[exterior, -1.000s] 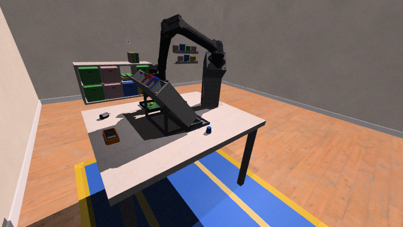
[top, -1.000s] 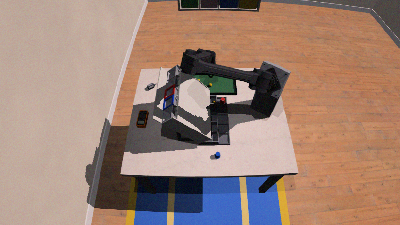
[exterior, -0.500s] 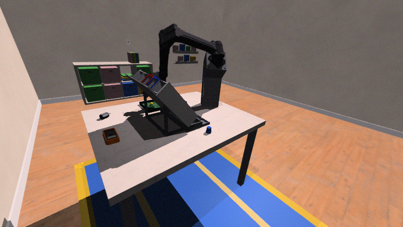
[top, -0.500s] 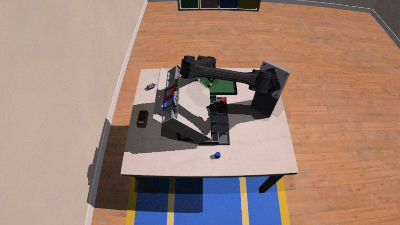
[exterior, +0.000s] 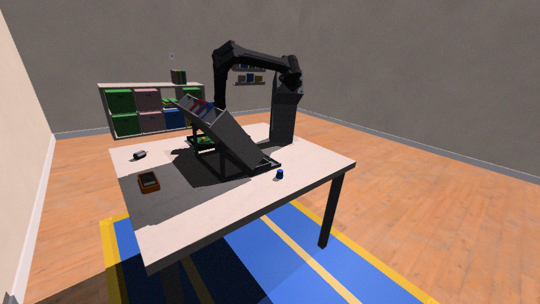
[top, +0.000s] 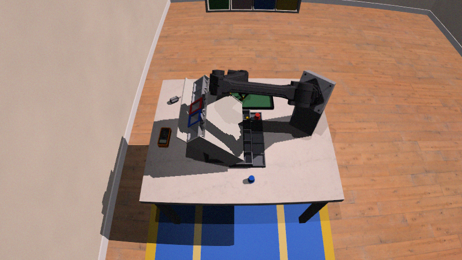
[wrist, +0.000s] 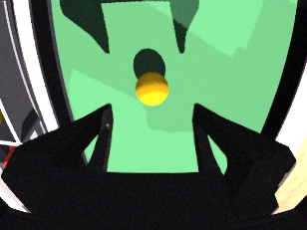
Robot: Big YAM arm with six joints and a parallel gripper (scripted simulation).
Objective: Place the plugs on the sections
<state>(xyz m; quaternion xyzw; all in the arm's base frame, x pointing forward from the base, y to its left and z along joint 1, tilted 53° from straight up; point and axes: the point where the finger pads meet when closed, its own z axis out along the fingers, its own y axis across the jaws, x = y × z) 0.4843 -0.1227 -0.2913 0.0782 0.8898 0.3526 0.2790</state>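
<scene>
My hand is 1 cm past the green marble tray, 2 cm to the left of it and 4 cm above it. The rest, counted from my hand: sloped grey cover (9 cm ahead, 32 cm to the left, 16 cm above); orange device (47 cm ahead, 33 cm to the left, 4 cm below).
</scene>
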